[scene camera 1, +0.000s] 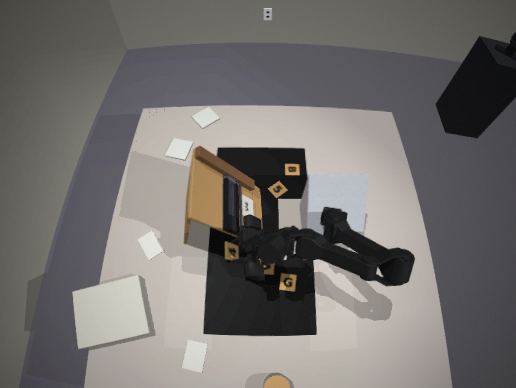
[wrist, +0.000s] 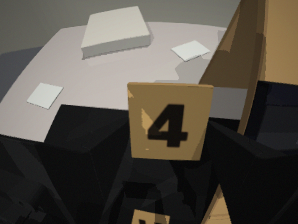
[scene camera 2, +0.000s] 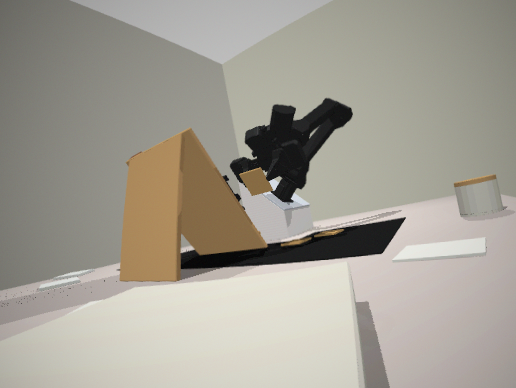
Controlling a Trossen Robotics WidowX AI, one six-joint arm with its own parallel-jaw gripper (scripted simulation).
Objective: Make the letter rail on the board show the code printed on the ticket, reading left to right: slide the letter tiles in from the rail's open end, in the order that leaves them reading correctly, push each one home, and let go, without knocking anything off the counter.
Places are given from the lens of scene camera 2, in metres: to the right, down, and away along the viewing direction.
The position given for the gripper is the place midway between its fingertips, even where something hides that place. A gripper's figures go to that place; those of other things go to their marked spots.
gripper (scene camera 2: 256, 182): 0.00, -0.02, 0.59
large white box (scene camera 2: 299, 321): 0.02, 0.06, 0.11
capped cylinder (scene camera 2: 477, 196): 0.41, 0.01, 0.43
The marked spots on the large white box and the capped cylinder are 0.51 m apart.
